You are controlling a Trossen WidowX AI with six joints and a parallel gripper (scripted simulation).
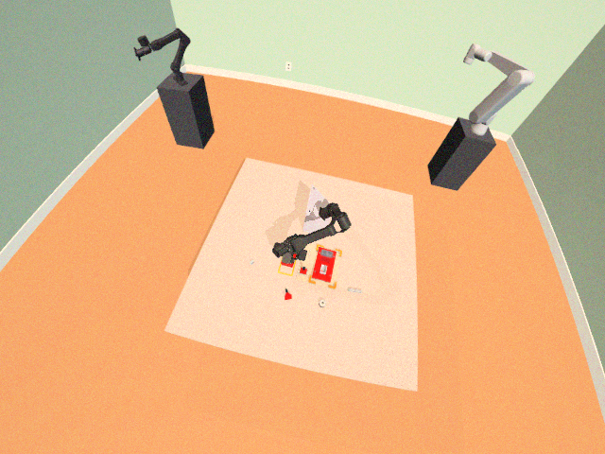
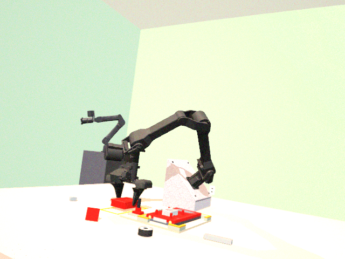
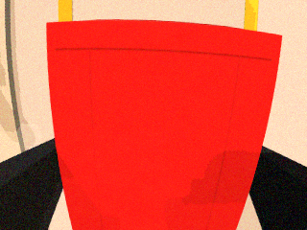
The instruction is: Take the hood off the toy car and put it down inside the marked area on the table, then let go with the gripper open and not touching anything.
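My gripper tip is now 10 mm below the red hood. Also, from my gripper tip: black wheel (230 mm to the left, 220 mm ahead, 10 mm below); then white bar (400 mm to the left, 110 mm ahead, 10 mm below).
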